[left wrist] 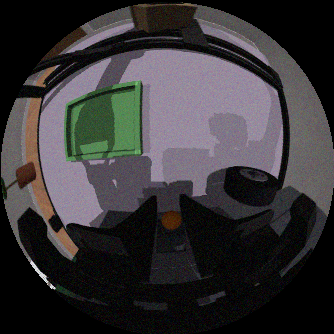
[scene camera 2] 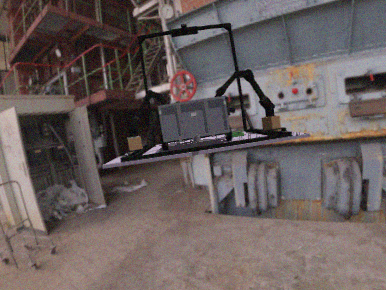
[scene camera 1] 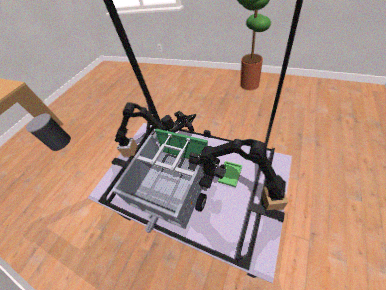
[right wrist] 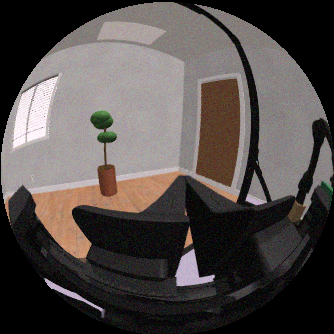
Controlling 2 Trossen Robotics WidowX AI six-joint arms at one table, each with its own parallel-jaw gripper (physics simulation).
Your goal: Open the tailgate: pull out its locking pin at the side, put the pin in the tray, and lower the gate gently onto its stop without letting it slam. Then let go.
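Places are measured from the left arm's base along level axes (x right, y ahead, z up), in centimetres.
Pixels of known places: left gripper, fingertip midpoint: (left wrist: 167, 198) (scene camera 1: 211, 178); right gripper, fingertip midpoint: (scene camera 1: 196, 114) (right wrist: 182, 180); left arm's base at its link origin: (scene camera 2: 270, 116) (scene camera 1: 275, 194) (right wrist: 298, 200); right arm's base at its link origin: (scene camera 2: 133, 136) (scene camera 1: 124, 142).
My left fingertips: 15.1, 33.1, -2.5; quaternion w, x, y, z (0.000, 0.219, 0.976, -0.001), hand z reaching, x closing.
Observation:
Ahead of a thing's pixels: the offset from my left fingertips to its middle, as dx, dy, dz. "*": to the spot under its first point.
The grey trailer {-1.4, +25.6, +5.3} (scene camera 1: 150, 187) (scene camera 2: 195, 120) stands on the table. Its green tailgate {* +14.5, +6.2, +12.5} (scene camera 1: 196, 148) stands upright at the far end in scene camera 1. My left gripper (scene camera 1: 205, 182) (left wrist: 167, 198) is shut on the locking pin, whose orange knob (left wrist: 171, 220) shows between the fingers, beside the trailer's right side. Whether the pin sits in its hole is hidden. The green tray {+6.3, -12.6, -8.1} (scene camera 1: 231, 174) (scene camera 2: 238, 133) (left wrist: 125, 122) lies on the table to the right of the trailer; no pin shows in it. My right gripper (scene camera 1: 192, 119) (right wrist: 182, 180) is shut and empty, beyond the tailgate.
A pale ladder-like frame {* +12.2, +19.2, +19.4} (scene camera 1: 172, 147) is at the trailer's gate end. A black wheel {-12.3, +7.4, -4.0} (scene camera 1: 200, 202) (left wrist: 252, 186) stands at its right side, near my left gripper. Black posts (scene camera 1: 135, 62) (scene camera 1: 284, 75) rise beyond the trailer. A dark rail (scene camera 1: 175, 242) runs along the near table edge.

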